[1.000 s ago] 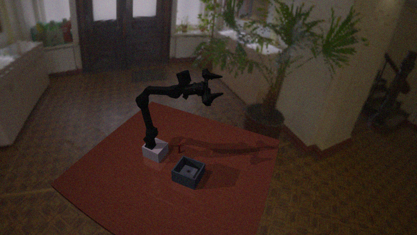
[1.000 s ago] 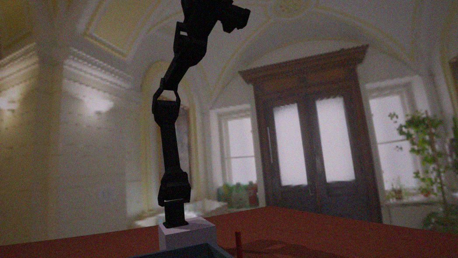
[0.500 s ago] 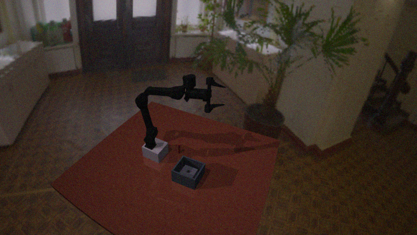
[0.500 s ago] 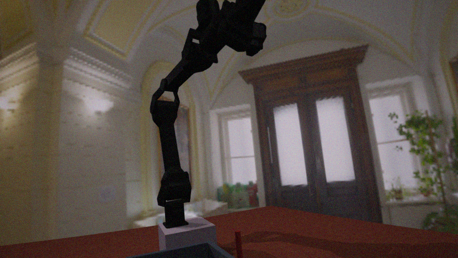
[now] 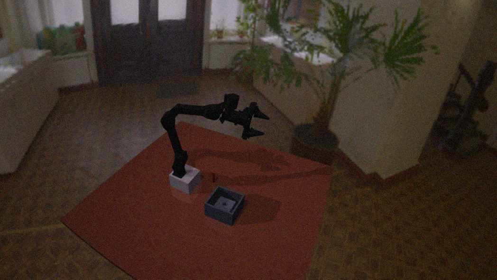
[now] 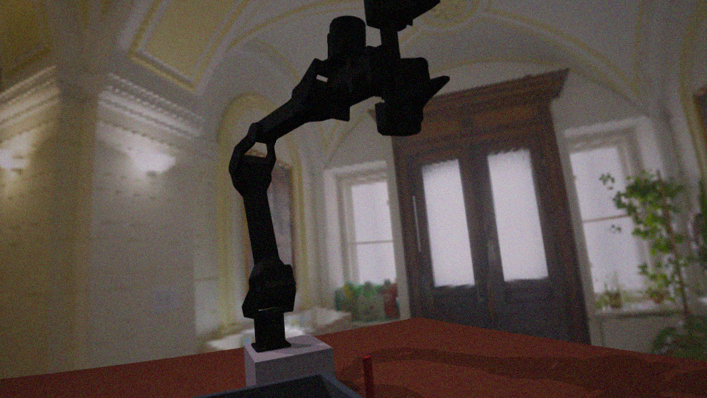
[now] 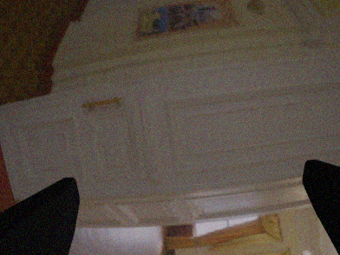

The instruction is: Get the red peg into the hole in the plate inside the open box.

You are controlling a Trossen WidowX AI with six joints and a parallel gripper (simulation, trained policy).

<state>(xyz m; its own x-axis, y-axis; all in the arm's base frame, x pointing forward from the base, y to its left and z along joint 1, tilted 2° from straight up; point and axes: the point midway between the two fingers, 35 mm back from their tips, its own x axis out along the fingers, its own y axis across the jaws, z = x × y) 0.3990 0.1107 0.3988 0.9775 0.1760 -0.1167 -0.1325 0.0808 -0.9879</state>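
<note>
Now: gripper tip 43 cm above the red peg, 28 cm past it and 1 cm to the right of it. Also, from my gripper tip: dark box: 45 cm below, 18 cm to the right, 12 cm behind; then pale plate: 43 cm below, 18 cm to the right, 12 cm behind.
</note>
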